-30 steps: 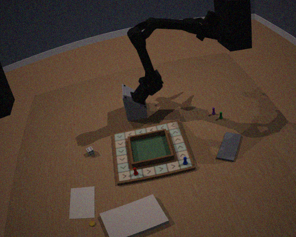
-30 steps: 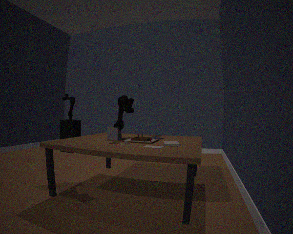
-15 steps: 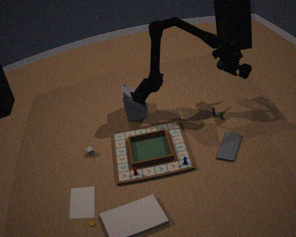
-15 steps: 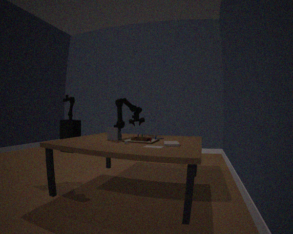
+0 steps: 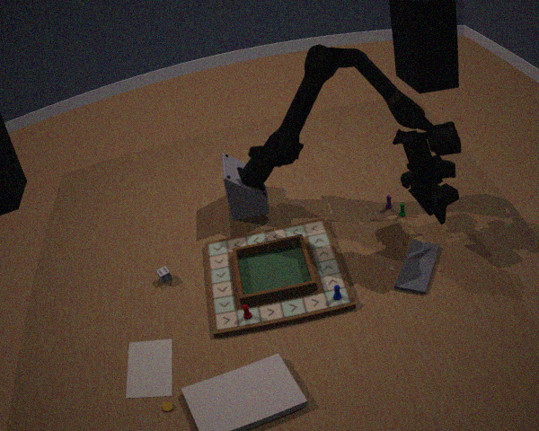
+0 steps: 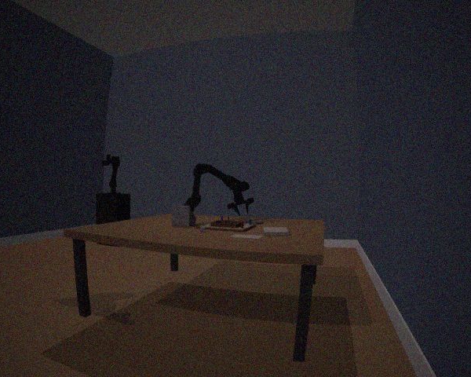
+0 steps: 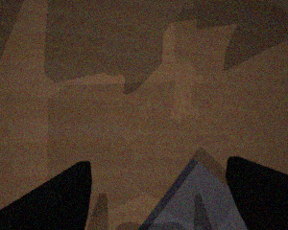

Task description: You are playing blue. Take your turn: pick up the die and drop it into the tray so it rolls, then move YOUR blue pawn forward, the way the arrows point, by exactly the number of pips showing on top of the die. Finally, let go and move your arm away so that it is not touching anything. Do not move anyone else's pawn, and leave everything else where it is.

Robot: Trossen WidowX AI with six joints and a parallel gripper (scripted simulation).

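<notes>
My gripper tip is 280 mm to the left of the blue pawn, 90 mm short of it and 20 mm above it. Round my gripper tip: grey slab: 90 mm to the right, 80 mm ahead, 40 mm below; then purple pawn: 140 mm behind, 60 mm to the right, 30 mm below; then green pawn: 100 mm behind, 40 mm to the right, 30 mm below.
</notes>
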